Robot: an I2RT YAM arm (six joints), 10 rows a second.
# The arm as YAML. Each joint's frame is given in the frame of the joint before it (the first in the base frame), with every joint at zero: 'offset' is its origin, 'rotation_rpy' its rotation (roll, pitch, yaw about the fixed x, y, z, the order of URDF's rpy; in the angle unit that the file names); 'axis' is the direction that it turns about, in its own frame. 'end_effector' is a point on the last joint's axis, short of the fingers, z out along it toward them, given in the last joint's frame.
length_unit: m
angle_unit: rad
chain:
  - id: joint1
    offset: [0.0, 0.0, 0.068]
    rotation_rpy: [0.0, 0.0, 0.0]
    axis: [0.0, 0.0, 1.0]
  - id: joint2
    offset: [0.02, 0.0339, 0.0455]
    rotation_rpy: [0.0, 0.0, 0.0]
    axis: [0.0, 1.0, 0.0]
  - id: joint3
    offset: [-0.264, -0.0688, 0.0]
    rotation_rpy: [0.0, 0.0, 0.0]
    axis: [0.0, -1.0, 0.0]
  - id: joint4
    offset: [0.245, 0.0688, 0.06]
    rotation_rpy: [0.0, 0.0, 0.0]
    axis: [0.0, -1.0, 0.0]
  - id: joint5
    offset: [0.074, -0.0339, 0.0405]
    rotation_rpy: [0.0, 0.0, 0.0]
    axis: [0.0, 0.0, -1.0]
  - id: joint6
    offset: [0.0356, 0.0, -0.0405]
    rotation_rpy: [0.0, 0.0, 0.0]
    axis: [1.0, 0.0, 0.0]
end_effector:
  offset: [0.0, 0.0, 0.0]
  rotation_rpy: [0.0, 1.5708, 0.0]
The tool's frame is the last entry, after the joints.
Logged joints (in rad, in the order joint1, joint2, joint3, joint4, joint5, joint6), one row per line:
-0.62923 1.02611 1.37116 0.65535 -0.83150 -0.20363
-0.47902 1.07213 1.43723 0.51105 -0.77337 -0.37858
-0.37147 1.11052 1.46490 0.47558 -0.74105 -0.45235
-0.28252 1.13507 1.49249 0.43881 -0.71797 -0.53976
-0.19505 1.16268 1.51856 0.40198 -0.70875 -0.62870
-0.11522 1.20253 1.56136 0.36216 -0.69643 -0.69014
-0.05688 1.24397 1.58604 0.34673 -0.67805 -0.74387
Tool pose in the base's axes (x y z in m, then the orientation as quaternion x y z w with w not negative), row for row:
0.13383 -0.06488 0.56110 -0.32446 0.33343 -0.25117 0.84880
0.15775 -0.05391 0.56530 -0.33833 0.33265 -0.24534 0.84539
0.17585 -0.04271 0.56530 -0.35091 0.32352 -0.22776 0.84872
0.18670 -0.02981 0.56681 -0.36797 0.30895 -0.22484 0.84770
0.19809 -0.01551 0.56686 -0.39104 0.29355 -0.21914 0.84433
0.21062 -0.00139 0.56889 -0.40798 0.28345 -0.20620 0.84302
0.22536 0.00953 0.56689 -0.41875 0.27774 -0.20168 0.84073
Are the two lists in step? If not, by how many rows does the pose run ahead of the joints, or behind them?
They are in step.
